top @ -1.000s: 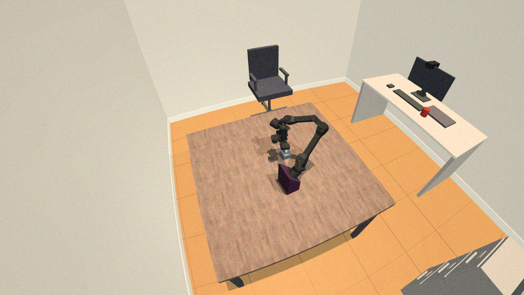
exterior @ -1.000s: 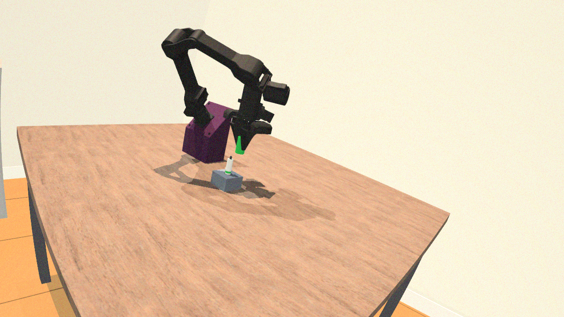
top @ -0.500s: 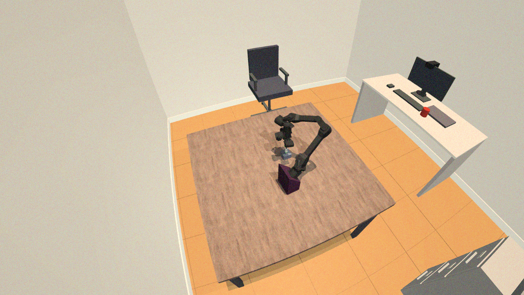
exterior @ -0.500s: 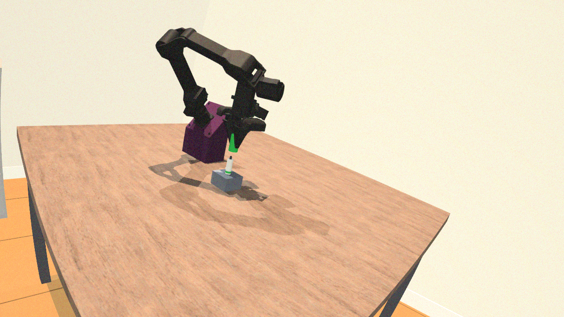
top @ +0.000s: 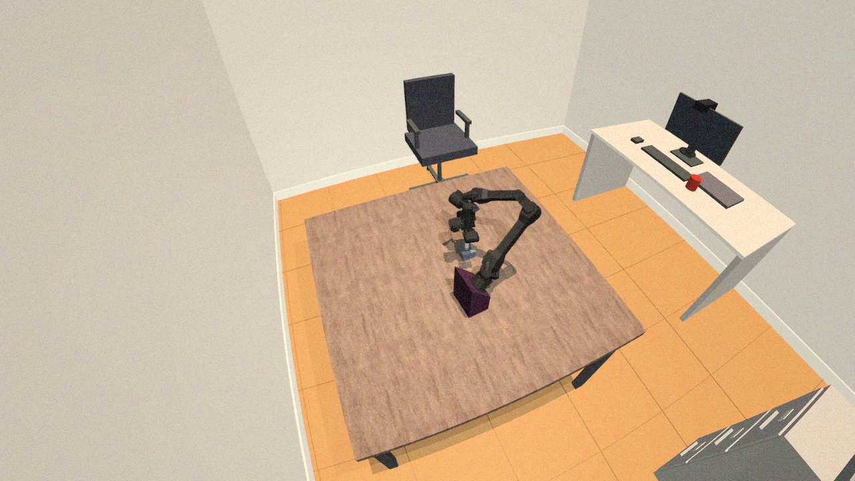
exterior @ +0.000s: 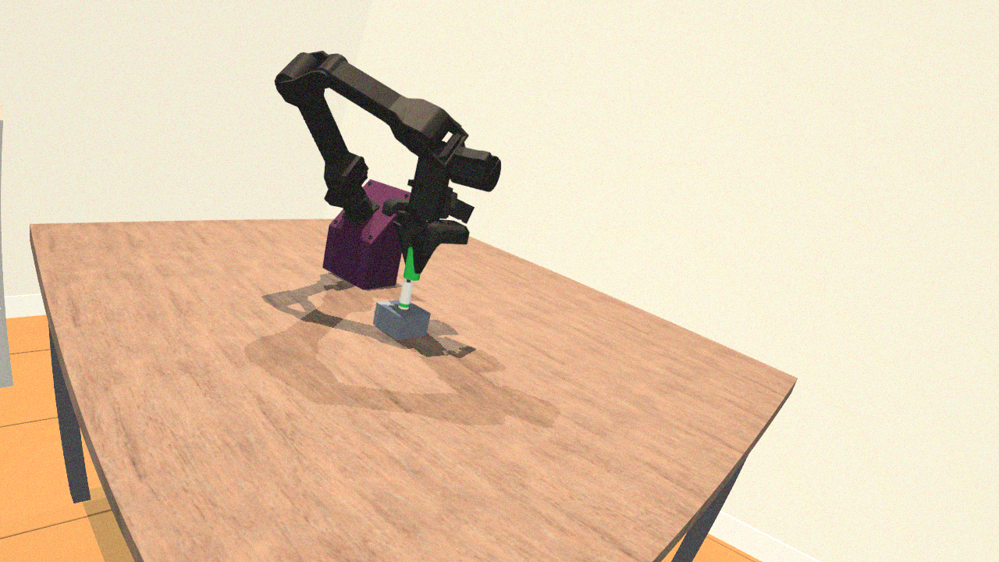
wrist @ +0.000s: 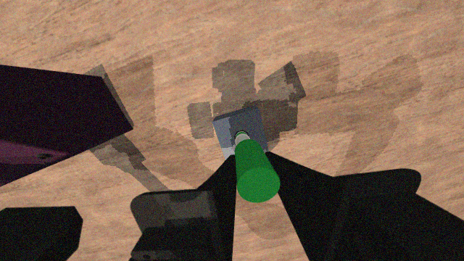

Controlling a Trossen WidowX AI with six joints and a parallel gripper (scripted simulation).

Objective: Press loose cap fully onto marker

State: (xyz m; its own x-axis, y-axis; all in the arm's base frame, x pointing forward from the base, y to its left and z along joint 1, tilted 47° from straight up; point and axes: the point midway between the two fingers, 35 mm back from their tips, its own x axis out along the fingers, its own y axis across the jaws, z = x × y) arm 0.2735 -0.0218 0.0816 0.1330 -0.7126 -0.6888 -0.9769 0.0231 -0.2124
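Right now the marker is 4 cm below my gripper tip. From my gripper tip the other things lie so: grey holder block 9 cm below; green cap 1 cm above.
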